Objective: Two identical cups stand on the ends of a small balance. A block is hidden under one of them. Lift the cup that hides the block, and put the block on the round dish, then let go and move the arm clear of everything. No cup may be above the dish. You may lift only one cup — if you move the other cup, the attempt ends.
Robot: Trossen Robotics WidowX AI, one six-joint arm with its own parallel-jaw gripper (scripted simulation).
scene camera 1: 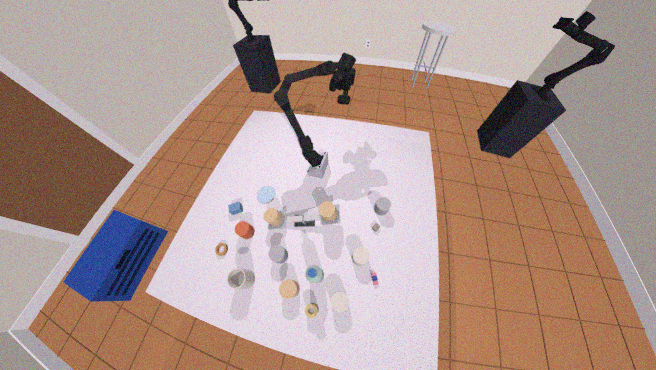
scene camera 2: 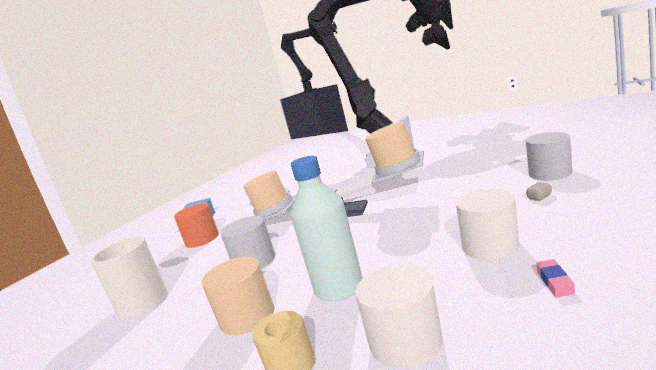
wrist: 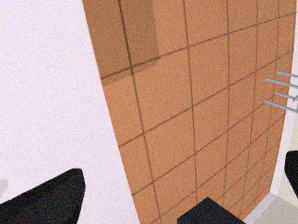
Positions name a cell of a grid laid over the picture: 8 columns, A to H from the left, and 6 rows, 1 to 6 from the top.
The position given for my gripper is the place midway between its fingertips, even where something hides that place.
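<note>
Through scene camera 2 I see a cup (scene camera 2: E3), another cup (scene camera 2: D4) and a blue-capped bottle (scene camera 2: D4). The wrist view gives me my gripper (wrist: F5), which is open and holds nothing, while the bottle is out of frame in the wrist view.
</note>
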